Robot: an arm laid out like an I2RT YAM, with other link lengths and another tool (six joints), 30 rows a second.
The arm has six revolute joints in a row. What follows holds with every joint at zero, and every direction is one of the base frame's.
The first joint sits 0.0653 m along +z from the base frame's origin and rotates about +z.
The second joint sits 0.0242 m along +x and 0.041 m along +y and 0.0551 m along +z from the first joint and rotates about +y.
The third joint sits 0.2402 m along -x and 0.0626 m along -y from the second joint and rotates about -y.
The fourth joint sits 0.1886 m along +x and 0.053 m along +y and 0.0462 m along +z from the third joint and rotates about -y.
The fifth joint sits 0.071 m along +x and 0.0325 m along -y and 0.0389 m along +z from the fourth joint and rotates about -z.
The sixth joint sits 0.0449 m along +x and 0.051 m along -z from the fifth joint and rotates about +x.
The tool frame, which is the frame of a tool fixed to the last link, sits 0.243 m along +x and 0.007 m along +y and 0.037 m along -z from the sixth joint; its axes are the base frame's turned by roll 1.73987, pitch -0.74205 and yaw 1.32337 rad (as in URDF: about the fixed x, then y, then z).
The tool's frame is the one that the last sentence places.
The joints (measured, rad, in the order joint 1, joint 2, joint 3, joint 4, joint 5, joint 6), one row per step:
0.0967 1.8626 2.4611 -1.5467 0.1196 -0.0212
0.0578 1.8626 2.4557 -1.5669 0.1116 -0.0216
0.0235 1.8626 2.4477 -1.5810 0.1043 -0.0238
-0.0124 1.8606 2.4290 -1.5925 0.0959 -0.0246
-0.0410 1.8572 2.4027 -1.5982 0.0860 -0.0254
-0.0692 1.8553 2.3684 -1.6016 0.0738 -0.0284
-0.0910 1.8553 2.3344 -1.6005 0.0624 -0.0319
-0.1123 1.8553 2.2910 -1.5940 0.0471 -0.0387
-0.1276 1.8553 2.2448 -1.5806 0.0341 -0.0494
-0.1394 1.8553 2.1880 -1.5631 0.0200 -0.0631
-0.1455 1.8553 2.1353 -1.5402 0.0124 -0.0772
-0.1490 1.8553 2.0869 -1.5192 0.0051 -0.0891
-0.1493 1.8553 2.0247 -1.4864 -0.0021 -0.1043
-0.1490 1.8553 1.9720 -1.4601 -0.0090 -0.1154
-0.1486 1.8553 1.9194 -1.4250 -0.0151 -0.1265
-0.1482 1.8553 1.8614 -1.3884 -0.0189 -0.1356
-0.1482 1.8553 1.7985 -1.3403 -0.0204 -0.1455
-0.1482 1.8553 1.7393 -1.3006 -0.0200 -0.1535
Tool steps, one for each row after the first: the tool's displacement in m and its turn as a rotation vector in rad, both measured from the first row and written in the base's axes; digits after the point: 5 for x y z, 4 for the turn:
-0.00741 -0.01342 -0.00509 0.0043 0.0261 -0.0340
-0.01381 -0.02476 -0.00976 0.0083 0.0486 -0.0624
-0.02189 -0.03587 -0.01620 0.0147 0.0770 -0.0931
-0.02974 -0.04336 -0.02323 0.0231 0.1057 -0.1159
-0.03870 -0.04963 -0.03241 0.0333 0.1415 -0.1354
-0.04615 -0.05358 -0.04129 0.0433 0.1744 -0.1488
-0.05403 -0.05600 -0.05177 0.0562 0.2112 -0.1570
-0.06038 -0.05709 -0.06203 0.0655 0.2441 -0.1572
-0.06810 -0.05642 -0.07432 0.0752 0.2835 -0.1509
-0.07345 -0.05598 -0.08510 0.0786 0.3136 -0.1415
-0.07869 -0.05466 -0.09494 0.0826 0.3412 -0.1316
-0.08389 -0.05246 -0.10725 0.0851 0.3709 -0.1155
-0.08930 -0.04997 -0.11770 0.0892 0.3972 -0.1026
-0.09209 -0.04807 -0.12785 0.0919 0.4147 -0.0898
-0.09661 -0.04651 -0.13915 0.0939 0.4361 -0.0799
-0.09934 -0.04604 -0.15131 0.0930 0.4510 -0.0704
-0.10465 -0.04567 -0.16286 0.0917 0.4708 -0.0633

